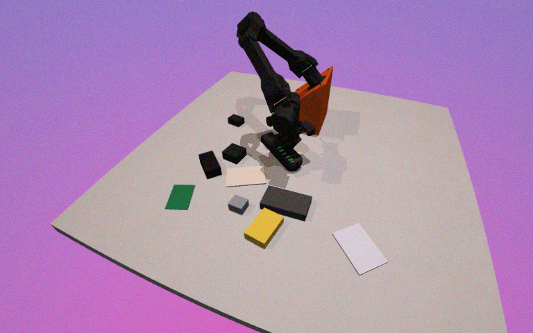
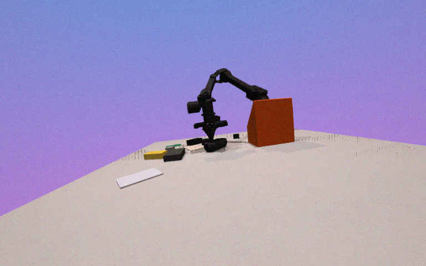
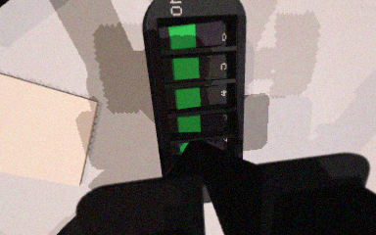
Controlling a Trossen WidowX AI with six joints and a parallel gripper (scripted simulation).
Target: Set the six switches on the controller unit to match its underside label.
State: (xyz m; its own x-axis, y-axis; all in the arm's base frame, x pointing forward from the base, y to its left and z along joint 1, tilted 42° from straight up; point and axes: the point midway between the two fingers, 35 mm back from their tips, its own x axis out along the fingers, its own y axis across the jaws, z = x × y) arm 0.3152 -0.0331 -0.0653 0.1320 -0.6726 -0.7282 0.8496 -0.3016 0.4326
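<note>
My gripper tip is 130 mm short of the beige card, 100 mm to the left of it and 50 mm above it. From my gripper tip the other things lie so: grey cube: 260 mm ahead, 40 mm to the right, 30 mm below; then yellow block: 290 mm ahead, 70 mm to the left, 40 mm below; then dark grey box: 180 mm ahead, 90 mm to the left, 40 mm below.
</note>
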